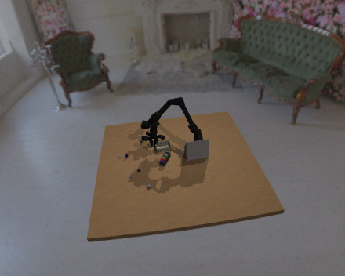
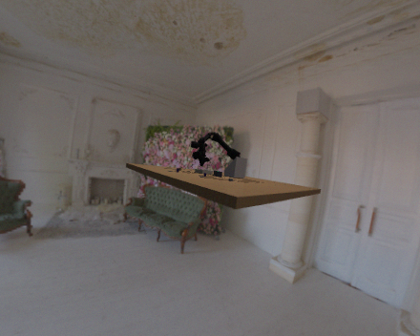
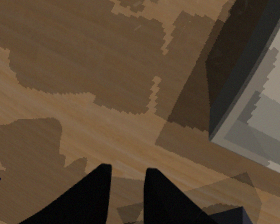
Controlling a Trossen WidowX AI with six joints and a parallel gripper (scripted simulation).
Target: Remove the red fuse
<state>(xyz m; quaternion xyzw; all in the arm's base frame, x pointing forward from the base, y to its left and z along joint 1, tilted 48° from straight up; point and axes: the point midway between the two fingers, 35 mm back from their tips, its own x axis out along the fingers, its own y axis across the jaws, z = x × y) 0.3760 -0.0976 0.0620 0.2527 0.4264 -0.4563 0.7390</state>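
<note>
Now: gripper tip 13 cm to the right of the red fuse, 8 cm past it and 4 cm above it. The rest, counted from my gripper tip: green fuse 10 cm to the left, 10 cm behind, 4 cm below; then yellow fuse 11 cm behind, 9 cm to the left, 4 cm below; then white fuse 12 cm to the left, 9 cm behind, 4 cm below.
</note>
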